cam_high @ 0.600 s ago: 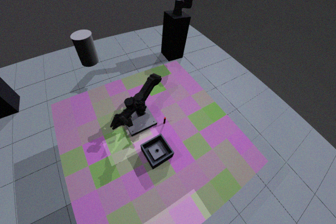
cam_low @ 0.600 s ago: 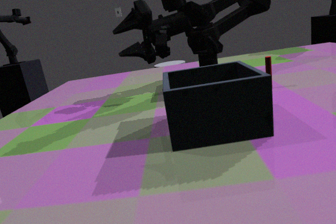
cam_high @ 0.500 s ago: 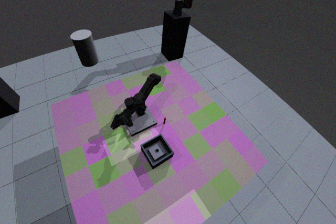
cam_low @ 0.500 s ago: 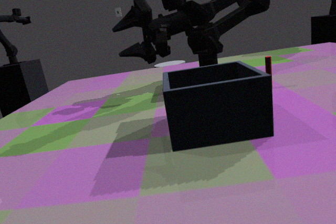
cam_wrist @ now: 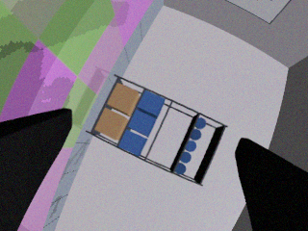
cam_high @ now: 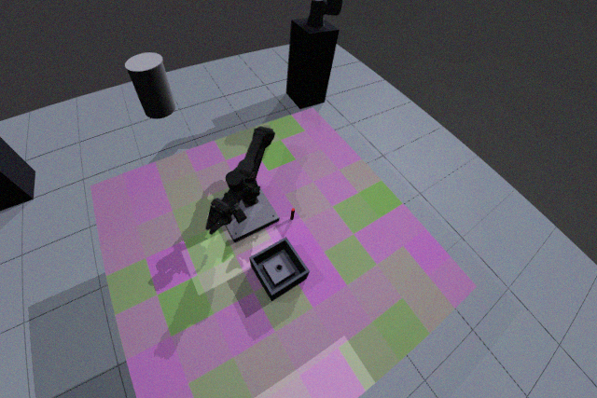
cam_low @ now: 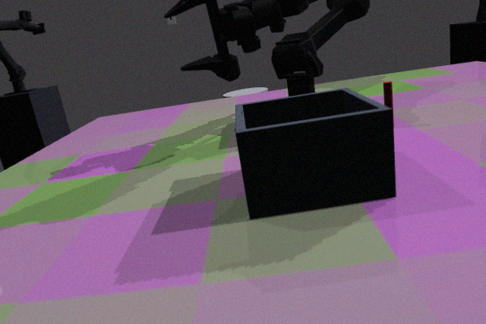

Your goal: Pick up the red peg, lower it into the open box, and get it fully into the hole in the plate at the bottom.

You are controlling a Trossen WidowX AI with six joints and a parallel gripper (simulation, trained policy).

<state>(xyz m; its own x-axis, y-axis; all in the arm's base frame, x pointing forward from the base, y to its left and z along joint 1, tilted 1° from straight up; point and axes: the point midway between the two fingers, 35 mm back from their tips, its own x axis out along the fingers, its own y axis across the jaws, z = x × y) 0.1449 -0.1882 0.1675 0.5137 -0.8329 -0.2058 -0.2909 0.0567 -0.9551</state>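
Right now the red peg is 350 mm to the left of my gripper tip and 160 mm below it. Also, from my gripper tip: dark box (180 mm to the left, 180 mm ahead, 170 mm below).
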